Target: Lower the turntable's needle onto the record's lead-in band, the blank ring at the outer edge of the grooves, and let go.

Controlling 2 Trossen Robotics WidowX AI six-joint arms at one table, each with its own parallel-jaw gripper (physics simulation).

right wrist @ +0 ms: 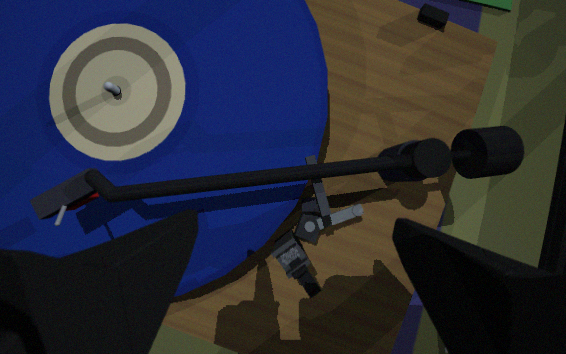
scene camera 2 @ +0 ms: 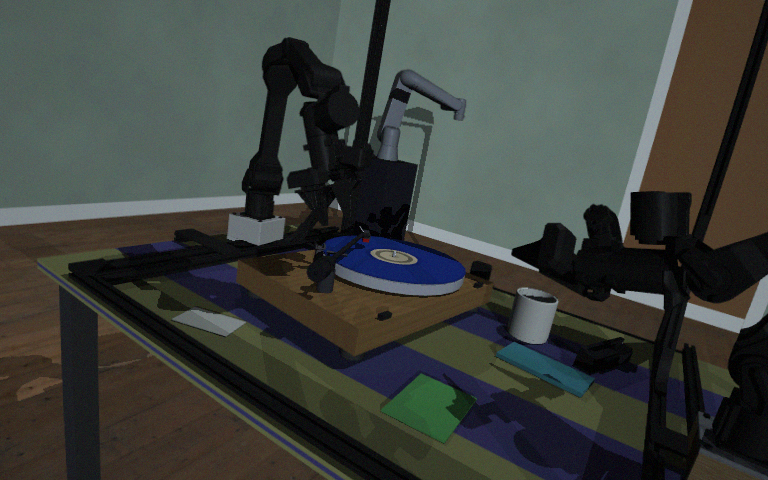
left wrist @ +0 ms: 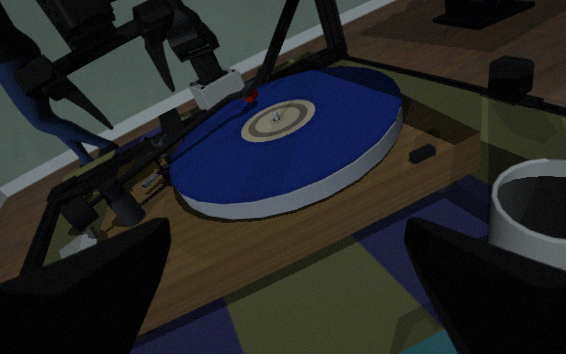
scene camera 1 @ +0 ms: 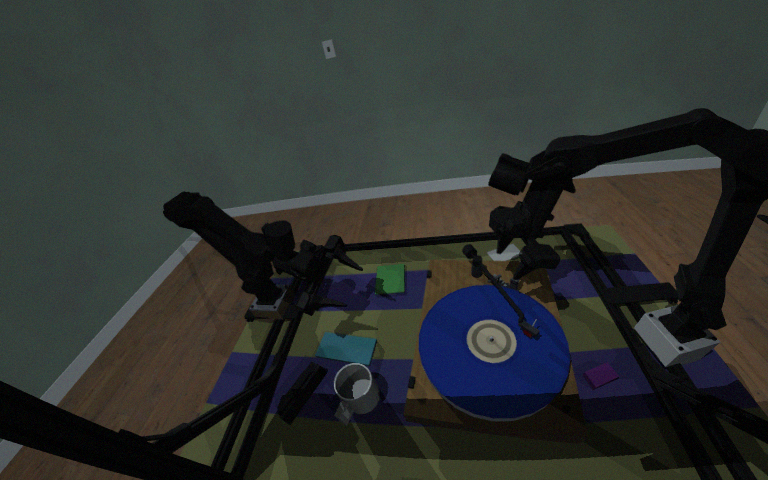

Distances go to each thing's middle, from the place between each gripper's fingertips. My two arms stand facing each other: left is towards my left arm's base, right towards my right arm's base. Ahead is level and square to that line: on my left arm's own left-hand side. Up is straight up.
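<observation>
From my left hand: white mug [scene camera 2: 533, 311] 20 mm to the right, 180 mm behind, 140 mm below; blue record [scene camera 1: 514, 375] 40 mm behind, 290 mm to the right, 90 mm below; wooden turntable [scene camera 2: 357, 312] 10 mm ahead, 290 mm to the right, 120 mm below; black tonearm [scene camera 2: 317, 271] 90 mm ahead, 300 mm to the right, 70 mm below.
Right gripper 50 mm above the black tonearm, 10 mm past it, 20 mm to the right of it. From my right hand: white mug 300 mm to the left, 290 mm behind, 120 mm below; blue record 30 mm to the left, 150 mm behind, 70 mm below; wooden turntable 30 mm to the left, 90 mm behind, 100 mm below.
</observation>
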